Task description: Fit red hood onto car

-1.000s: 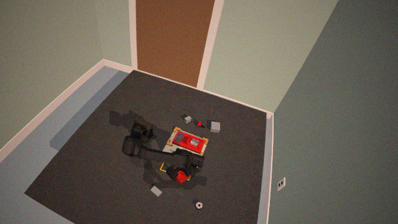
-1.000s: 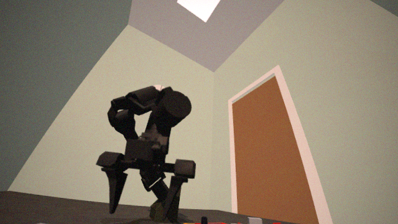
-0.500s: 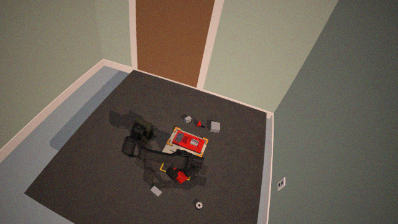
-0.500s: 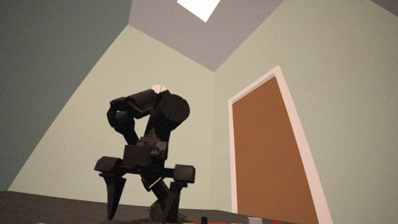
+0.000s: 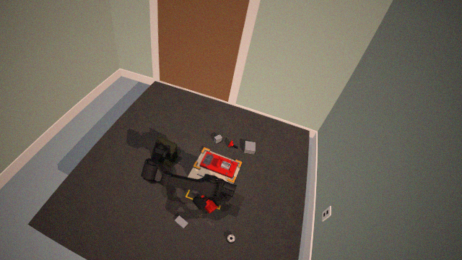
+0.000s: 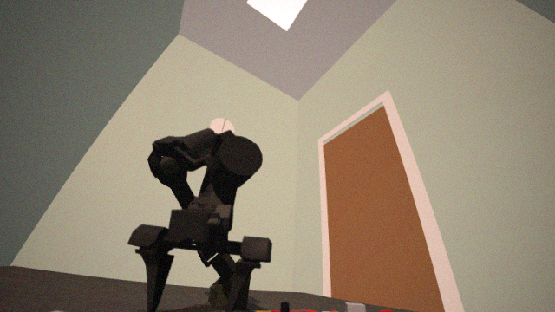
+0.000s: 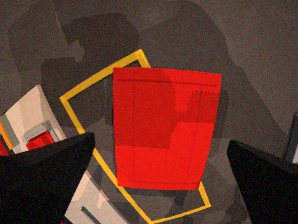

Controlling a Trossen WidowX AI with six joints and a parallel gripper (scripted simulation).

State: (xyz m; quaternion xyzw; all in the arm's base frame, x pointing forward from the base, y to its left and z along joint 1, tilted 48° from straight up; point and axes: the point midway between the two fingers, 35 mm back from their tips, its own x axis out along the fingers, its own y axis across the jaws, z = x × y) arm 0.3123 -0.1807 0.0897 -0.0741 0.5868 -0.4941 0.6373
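The red hood is 20 mm below my gripper tip. The rest, counted from my gripper tip: small wheel 150 mm ahead, 160 mm to the right, 30 mm below; cream jig plate 10 mm behind, 220 mm to the left, 20 mm below.
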